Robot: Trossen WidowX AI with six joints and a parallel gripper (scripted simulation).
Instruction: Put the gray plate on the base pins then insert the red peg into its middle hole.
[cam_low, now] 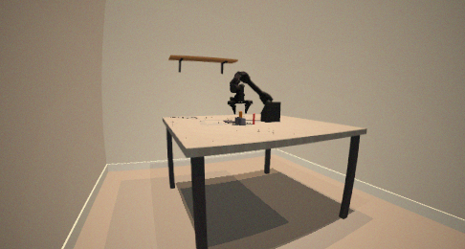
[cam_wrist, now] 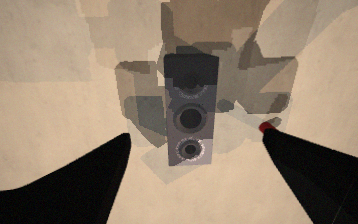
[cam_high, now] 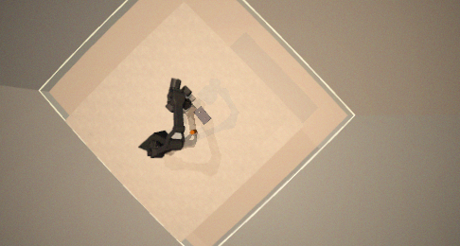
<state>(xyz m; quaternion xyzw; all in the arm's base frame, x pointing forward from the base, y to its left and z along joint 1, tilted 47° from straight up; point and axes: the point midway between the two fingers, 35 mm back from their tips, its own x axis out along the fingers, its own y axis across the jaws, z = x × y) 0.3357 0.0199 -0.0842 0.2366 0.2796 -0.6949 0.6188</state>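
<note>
Right now the gray plate is 4 cm below my gripper tip. The rest, counted from my gripper tip: base: 1 cm ahead, 16 cm to the right, 7 cm below; then red peg: 10 cm behind, 4 cm to the left, 4 cm below; then small orange part: 11 cm behind, 20 cm to the right, 4 cm below.
</note>
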